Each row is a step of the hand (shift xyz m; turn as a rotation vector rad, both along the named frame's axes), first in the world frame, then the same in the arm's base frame.
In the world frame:
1: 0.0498 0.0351 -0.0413 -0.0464 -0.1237 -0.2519
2: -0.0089 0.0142 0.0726 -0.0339 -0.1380 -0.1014
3: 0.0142 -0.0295 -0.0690 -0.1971 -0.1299 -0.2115
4: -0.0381 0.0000 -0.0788 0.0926 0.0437 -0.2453
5: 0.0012 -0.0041 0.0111 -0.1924 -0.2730 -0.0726
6: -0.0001 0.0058 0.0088 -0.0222 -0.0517 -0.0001
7: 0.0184 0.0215 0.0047 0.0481 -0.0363 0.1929
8: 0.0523 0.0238 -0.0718 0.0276 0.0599 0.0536
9: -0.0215 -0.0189 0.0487 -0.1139 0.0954 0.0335
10: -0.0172 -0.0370 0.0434 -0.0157 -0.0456 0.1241
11: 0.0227 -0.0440 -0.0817 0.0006 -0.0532 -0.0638
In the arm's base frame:
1: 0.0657 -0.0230 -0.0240 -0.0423 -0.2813 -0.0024
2: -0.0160 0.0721 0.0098 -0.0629 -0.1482 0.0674
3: 0.0146 -0.0747 0.0065 -0.1896 -0.2502 -0.0438
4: -0.0208 -0.0734 -0.0430 0.1444 -0.2061 -0.0855
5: -0.0024 0.0086 0.0078 -0.2620 -0.1785 0.1277
6: 0.0004 0.0104 -0.0019 -0.0390 -0.0209 0.0347
7: 0.0238 0.0132 -0.0091 -0.0036 0.1643 0.1177
8: 0.0693 -0.0554 -0.0242 0.0374 0.0735 -0.0207
9: -0.0352 0.0368 0.0244 -0.0756 0.0655 -0.1149
10: -0.0369 0.0250 0.0395 -0.0531 0.0958 0.0757
11: 0.0194 -0.0918 0.0177 -0.0073 -0.0795 0.0229

